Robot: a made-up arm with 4 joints.
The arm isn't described. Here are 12 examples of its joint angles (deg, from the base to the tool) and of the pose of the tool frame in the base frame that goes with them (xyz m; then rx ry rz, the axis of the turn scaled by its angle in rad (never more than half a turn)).
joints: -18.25 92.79 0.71 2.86
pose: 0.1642 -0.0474 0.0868 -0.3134 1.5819 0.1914
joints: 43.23 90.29 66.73 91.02
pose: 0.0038 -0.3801 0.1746 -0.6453 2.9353 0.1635
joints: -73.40 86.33 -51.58 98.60
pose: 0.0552 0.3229 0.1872 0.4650 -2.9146 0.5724
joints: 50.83 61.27 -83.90 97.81
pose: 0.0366 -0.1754 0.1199 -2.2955 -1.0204 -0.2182
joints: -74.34 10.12 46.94 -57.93
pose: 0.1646 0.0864 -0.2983 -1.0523 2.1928 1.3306
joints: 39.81 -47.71 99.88 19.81
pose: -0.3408 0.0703 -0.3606 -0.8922 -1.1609 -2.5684
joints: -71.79 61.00 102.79 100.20
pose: 0.2315 0.5332 -0.0780 2.3579 -0.1208 0.1604
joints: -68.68 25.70 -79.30 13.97
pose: -0.0190 0.2621 -0.1064 -0.7035 1.7109 -1.4409
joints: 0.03 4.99 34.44 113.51
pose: 0.2245 -0.1376 -0.2509 0.5506 -1.2079 -0.3282
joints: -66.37 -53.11 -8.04 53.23
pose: 0.1287 0.0415 -0.1538 0.4855 -1.0350 1.2694
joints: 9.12 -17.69 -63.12 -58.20
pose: -0.0901 -0.0441 -0.1400 -0.6755 2.2266 -1.1321
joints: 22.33 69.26 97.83 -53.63
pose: 0.2543 -0.1653 -0.1219 -0.0579 0.6283 1.4116
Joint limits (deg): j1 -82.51..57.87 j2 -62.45..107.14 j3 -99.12..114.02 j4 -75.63..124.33
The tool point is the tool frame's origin. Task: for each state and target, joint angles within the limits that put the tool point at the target. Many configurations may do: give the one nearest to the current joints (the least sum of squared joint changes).
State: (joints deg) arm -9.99 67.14 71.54 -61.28
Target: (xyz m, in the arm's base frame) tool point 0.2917 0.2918 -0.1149
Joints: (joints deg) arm -40.13 73.04 95.46 -75.63
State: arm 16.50 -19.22 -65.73 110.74
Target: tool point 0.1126 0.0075 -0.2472
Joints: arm -29.52 -38.71 -50.82 124.33
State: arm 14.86 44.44 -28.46 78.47
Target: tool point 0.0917 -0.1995 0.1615
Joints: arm 19.46 72.23 -13.35 97.60
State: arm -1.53 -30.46 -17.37 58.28
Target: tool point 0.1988 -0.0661 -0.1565
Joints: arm -15.74 -6.52 1.80 78.73
